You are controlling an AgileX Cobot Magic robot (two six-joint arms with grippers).
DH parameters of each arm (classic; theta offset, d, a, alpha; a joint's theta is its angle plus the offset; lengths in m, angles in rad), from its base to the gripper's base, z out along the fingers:
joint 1: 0 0.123 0 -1.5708
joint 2: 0.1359 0 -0.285 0
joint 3: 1.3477 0 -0.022 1.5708
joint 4: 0 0.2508 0 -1.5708
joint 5: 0 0 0.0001 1.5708
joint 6: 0 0.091 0 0
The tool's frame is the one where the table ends.
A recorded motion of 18 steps. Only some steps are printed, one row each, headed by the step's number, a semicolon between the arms.
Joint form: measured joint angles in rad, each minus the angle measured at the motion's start. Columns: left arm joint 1, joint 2, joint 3, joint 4, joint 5, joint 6; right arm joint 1, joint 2, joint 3, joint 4, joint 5, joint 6.
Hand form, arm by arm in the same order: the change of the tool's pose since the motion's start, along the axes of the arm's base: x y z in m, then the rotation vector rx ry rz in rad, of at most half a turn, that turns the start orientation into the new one. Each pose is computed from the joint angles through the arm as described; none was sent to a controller.
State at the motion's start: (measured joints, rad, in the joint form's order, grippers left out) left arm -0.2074 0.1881 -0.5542 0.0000 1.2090 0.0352; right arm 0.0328 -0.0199 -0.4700 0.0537 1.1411 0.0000
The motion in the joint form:
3: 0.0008 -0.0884 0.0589 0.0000 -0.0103 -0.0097; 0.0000 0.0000 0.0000 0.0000 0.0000 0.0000
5: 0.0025 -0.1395 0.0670 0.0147 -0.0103 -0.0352; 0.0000 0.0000 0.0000 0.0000 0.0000 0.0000
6: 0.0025 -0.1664 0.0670 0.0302 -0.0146 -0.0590; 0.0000 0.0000 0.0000 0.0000 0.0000 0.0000
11: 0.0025 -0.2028 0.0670 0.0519 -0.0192 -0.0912; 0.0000 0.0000 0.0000 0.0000 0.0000 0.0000
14: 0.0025 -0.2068 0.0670 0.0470 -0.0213 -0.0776; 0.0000 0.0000 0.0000 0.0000 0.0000 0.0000
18: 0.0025 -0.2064 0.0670 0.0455 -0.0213 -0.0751; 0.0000 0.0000 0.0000 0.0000 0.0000 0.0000
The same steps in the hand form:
3: -0.0083 0.0017 -0.0152 -0.0152 -0.0375 0.0073; 0.0000 0.0000 0.0000 0.0000 0.0000 0.0000
5: -0.0144 0.0043 -0.0175 -0.0303 -0.0785 0.0324; 0.0000 0.0000 0.0000 0.0000 0.0000 0.0000
6: -0.0177 0.0063 -0.0173 -0.0417 -0.1086 0.0548; 0.0000 0.0000 0.0000 0.0000 0.0000 0.0000
11: -0.0221 0.0091 -0.0172 -0.0574 -0.1485 0.0852; 0.0000 0.0000 0.0000 0.0000 0.0000 0.0000
14: -0.0226 0.0088 -0.0171 -0.0525 -0.1553 0.0741; 0.0000 0.0000 0.0000 0.0000 0.0000 0.0000
18: -0.0226 0.0086 -0.0171 -0.0518 -0.1549 0.0718; 0.0000 0.0000 0.0000 0.0000 0.0000 0.0000

